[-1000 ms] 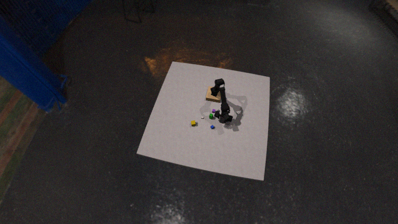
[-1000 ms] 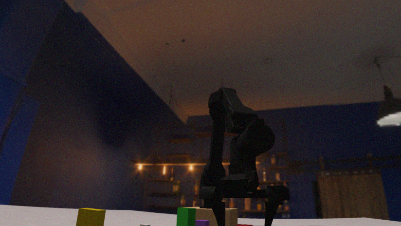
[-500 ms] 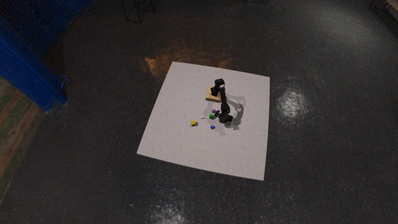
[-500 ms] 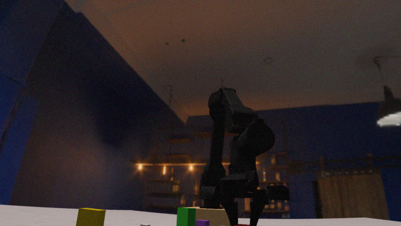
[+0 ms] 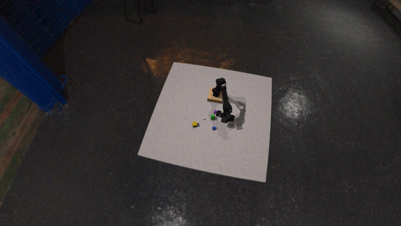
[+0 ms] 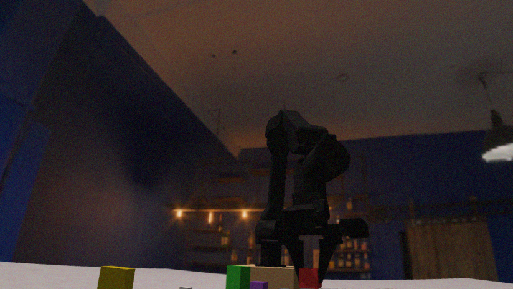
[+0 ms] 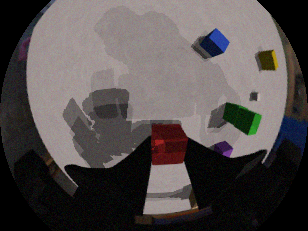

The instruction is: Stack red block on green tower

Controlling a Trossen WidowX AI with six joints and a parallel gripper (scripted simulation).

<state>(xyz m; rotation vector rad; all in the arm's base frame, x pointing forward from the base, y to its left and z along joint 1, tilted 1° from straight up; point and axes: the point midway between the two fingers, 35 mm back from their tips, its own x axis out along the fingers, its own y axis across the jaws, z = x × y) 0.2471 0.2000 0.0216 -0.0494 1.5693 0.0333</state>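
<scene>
My gripper tip is now 130 mm to the left of the purple block, 60 mm past it and 20 mm above it. Also, from my gripper tip: small white cube: 210 mm to the right, 70 mm ahead, 30 mm below; red block: 10 mm above; blue block: 130 mm ahead, 70 mm to the right, 20 mm below.
</scene>
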